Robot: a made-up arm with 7 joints.
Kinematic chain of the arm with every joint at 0, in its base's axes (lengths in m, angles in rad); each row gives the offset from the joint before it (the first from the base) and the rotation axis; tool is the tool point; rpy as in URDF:
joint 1: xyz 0 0 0.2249 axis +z
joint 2: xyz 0 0 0 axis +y
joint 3: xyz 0 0 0.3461 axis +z
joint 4: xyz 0.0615 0 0 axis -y
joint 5: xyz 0.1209 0 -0.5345 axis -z
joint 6: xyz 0 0 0 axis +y
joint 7: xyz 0.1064 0 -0.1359 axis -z
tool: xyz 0 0 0 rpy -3.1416 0 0
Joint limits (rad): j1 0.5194..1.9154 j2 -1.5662..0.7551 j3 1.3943..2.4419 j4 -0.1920..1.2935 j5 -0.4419..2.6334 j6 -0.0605..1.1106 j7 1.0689..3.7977
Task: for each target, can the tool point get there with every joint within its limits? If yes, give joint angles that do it. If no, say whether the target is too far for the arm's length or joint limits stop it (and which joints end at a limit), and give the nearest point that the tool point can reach.
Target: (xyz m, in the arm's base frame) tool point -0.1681 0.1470 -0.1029
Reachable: yes | joints 1.7226 -0.6642 1.9386 -0.0263 1.1447 0.7364 2.5320
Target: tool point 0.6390 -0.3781 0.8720
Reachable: no: joint limits stop it (at a limit: joint 1, joint 2, joint 3, joint 4, joint 6) | nearest point 0.2888 0.1314 0.3116 | short by 0.834 m
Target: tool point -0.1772 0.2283 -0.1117
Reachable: yes | joints 1.0672 -0.6886 1.9042 0.1329 2.0742 0.8756 2.5359
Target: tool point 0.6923 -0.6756 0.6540
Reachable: no: joint limits stop it (at a limit: joint 1, joint 2, joint 3, joint 6) | nearest point -0.0510 -0.4905 0.2919 | short by 0.847 m
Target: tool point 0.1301 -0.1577 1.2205
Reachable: no: joint limits stop it (at a limit: joint 1, joint 2, joint 3, joint 4, joint 5, joint 6) | nearest point -0.3632 -0.3285 0.9225 | short by 0.601 m
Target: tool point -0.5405 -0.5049 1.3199
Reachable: no: too far | nearest point -0.3836 -0.3336 0.9149 | short by 0.467 m
